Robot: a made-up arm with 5 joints.
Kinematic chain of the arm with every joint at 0, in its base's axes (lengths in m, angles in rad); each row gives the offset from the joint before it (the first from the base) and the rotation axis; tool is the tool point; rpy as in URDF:
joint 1: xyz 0 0 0.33 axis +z
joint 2: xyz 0 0 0 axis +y
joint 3: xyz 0.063 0 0.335 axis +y
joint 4: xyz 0.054 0 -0.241 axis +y
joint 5: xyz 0.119 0 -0.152 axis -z
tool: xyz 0 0 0 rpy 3.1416 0 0
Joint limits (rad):
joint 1: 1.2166..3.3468
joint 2: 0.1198..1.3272
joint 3: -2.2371..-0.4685
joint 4: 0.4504..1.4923
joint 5: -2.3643..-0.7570
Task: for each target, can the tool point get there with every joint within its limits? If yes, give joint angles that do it. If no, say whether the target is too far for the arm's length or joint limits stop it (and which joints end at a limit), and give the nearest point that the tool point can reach.
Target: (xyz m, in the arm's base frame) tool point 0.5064 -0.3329 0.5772
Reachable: no: joint limits stop it (at a limit: joint 1, joint 2, joint 3, joint 4) | nearest point 0.0509 0.1375 0.2757 | short by 0.721 m
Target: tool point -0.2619 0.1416 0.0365
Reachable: yes | joints 2.6459 0.9714 -0.8992 0.8585 -1.2417
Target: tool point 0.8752 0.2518 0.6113
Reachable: no: too far | nearest point 0.1872 0.5062 0.6113 | short by 0.734 m
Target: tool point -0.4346 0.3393 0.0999
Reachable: yes | joints 2.4788 1.0724 -1.8024 1.2588 -2.2435
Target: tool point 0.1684 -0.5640 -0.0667
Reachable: no: joint limits stop it (at a limit: joint 1, joint 2, joint 3) | nearest point -0.0484 -0.0101 0.0224 | short by 0.601 m
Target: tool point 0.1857 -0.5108 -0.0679
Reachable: no: joint limits stop it (at a limit: joint 1, joint 2, joint 3) | nearest point -0.0422 -0.0088 0.0299 | short by 0.560 m
